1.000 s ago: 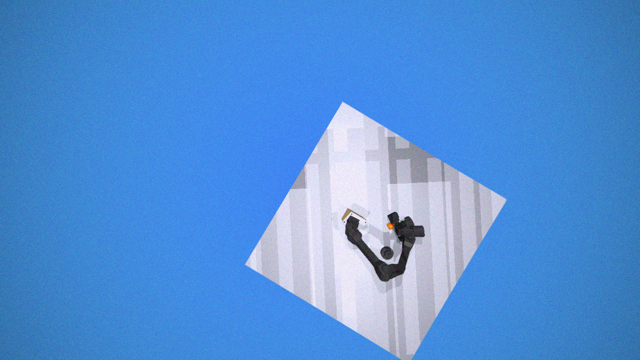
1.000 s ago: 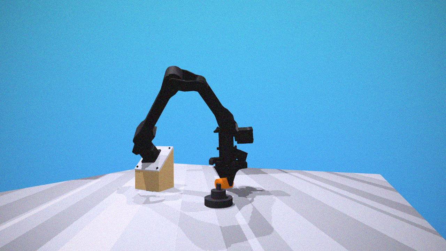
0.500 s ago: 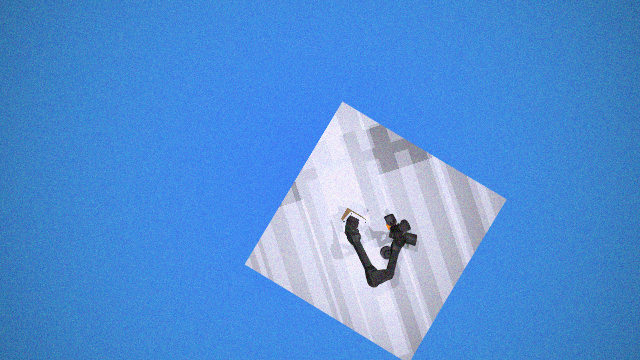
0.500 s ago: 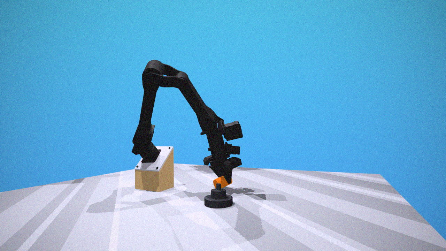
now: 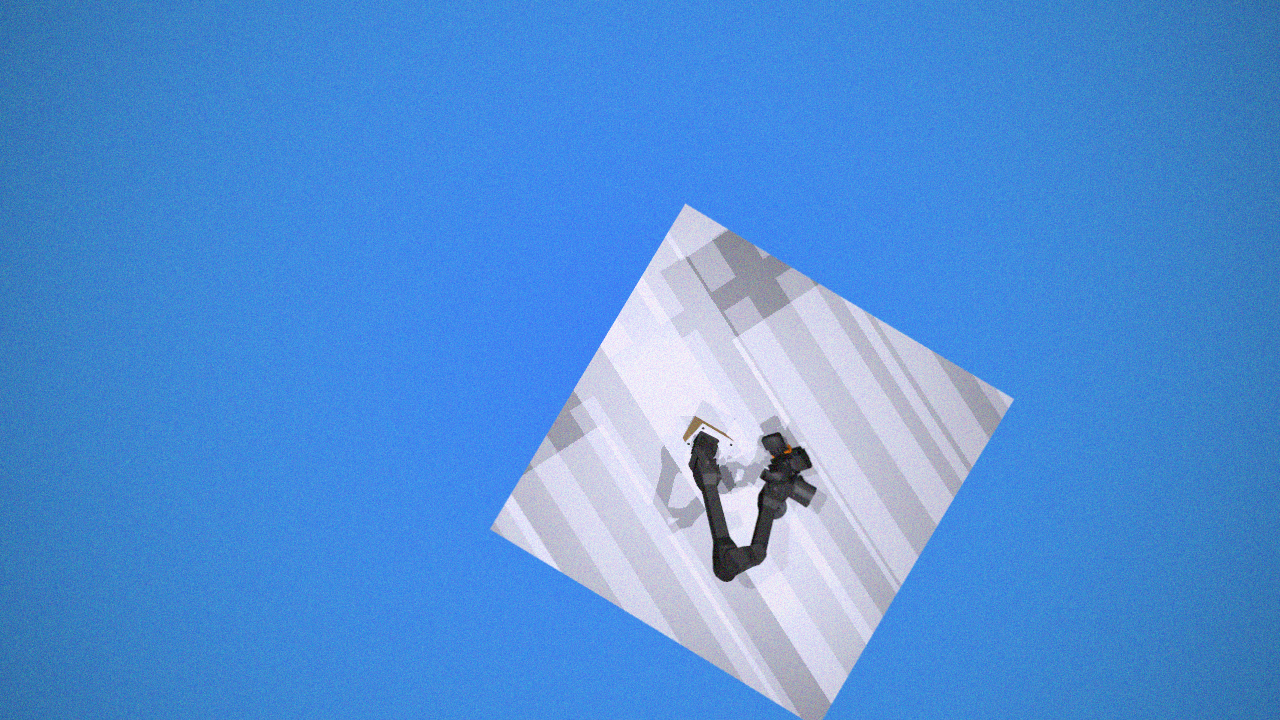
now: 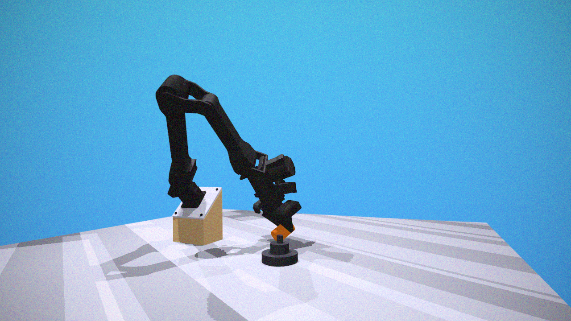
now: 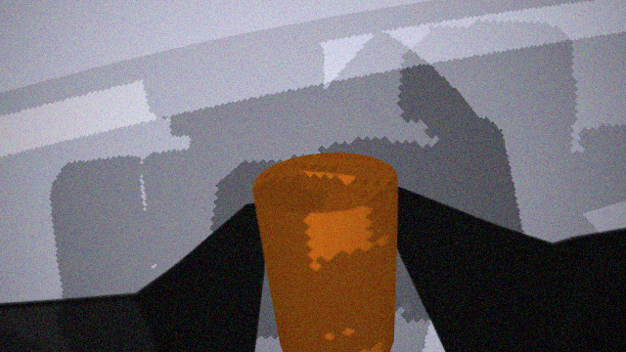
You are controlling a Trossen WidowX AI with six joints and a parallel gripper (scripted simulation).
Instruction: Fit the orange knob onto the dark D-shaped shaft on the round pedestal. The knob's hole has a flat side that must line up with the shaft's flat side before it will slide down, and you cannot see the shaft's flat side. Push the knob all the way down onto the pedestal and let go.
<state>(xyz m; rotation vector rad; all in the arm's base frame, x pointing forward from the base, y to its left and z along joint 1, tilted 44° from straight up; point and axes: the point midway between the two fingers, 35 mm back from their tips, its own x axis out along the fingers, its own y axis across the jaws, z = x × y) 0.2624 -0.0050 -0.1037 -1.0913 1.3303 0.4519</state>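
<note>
The pedestal lies 19 cm to the right of my gripper tip and 5 cm ahead of it. From my gripper tip the other things lie so: orange knob 1 cm to the right, 1 cm behind.
</note>
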